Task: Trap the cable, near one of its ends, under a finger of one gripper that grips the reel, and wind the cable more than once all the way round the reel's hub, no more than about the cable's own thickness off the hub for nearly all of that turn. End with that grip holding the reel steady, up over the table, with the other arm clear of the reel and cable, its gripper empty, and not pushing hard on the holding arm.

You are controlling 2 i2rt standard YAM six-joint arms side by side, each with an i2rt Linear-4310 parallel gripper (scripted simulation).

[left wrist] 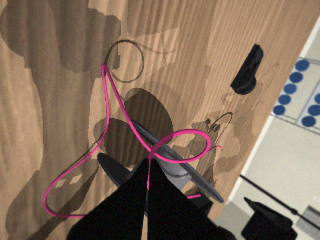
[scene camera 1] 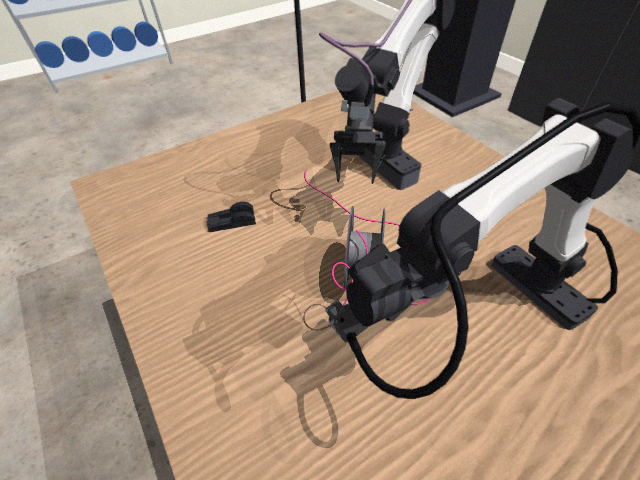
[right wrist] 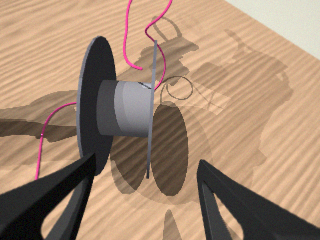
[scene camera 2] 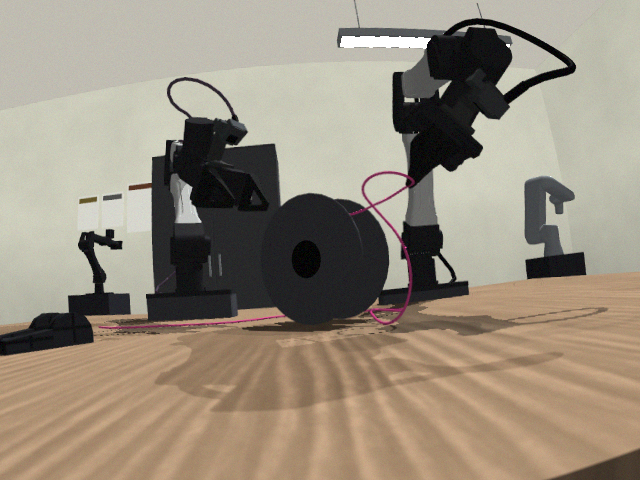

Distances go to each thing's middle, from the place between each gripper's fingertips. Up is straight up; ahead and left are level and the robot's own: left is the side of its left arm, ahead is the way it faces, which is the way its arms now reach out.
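Small black device (scene camera 1: 240, 214): 80 mm ahead of my left hand (scene camera 2: 409, 186), 450 mm to the right, 150 mm below. Dark grey reel (scene camera 2: 312, 255), from my left hand: 100 mm behind, 120 mm to the right, 80 mm below.
From my right hand (scene camera 2: 251, 205), small black device: 230 mm ahead, 230 mm to the right, 170 mm below. Dark grey reel, same hand: 50 mm ahead, 110 mm to the left, 100 mm below.
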